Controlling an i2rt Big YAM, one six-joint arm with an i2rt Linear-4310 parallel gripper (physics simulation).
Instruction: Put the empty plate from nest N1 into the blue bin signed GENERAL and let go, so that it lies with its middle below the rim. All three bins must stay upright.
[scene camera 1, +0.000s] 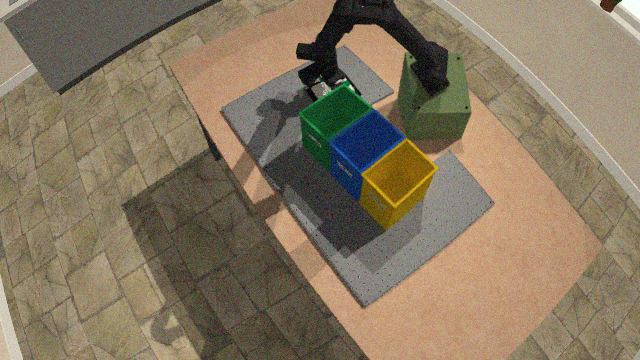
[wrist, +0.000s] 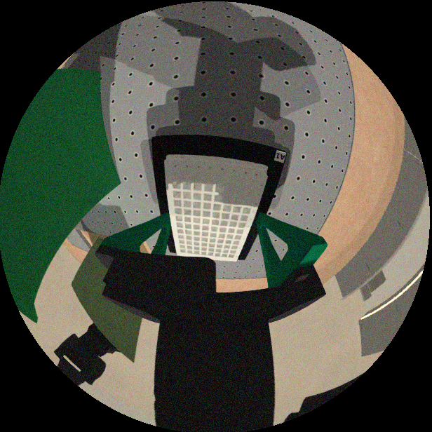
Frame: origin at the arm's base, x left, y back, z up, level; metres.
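Where they show: gripper, between the fingertips: (scene camera 1: 331, 89); arm's base, origin of its link: (scene camera 1: 429, 75).
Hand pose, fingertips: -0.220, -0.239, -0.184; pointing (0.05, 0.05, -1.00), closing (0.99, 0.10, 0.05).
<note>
Each offset is from my fingertips to the top centre of the thing, as dx, dy, dz. Level surfaces: height alone.
The blue bin @(+0.326, -0.069, +0.163) (scene camera 1: 367, 142) stands upright between the green bin @(+0.198, -0.097, +0.163) (scene camera 1: 335, 112) and the yellow bin @(+0.455, -0.042, +0.163) (scene camera 1: 400, 172), both upright too; their signs are too blurred to read. A pale plate with a grid of wells (wrist: 210, 235) lies flat inside a black rectangular nest (wrist: 215, 144) with a small white corner label. In the scene view, part of the plate @(+0.003, +0.003, +0.009) (scene camera 1: 321, 90) shows beside the green bin. My gripper (scene camera 1: 333, 82) (wrist: 213, 217) is open and empty, its green fingers spread at the plate's two long sides. Finger height over the plate is hard to tell.
A grey perforated board @(dz -0.017) (scene camera 1: 450, 200) (wrist: 320, 120) lies under the bins and the nest on the tan table @(dz -0.030) (scene camera 1: 500, 280). The green bin's wall (wrist: 50, 165) rises close at the left of the wrist view. A green block (scene camera 1: 445, 122) stands under the arm's base.
</note>
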